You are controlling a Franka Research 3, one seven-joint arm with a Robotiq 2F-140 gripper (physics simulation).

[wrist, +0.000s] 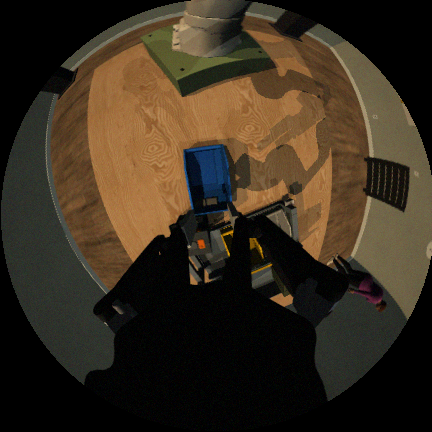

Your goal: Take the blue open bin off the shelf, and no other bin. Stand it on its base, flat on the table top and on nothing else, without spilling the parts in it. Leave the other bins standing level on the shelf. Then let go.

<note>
In view: the gripper (pixel 211 213) and a blue open bin (pixel 206 171).
</note>
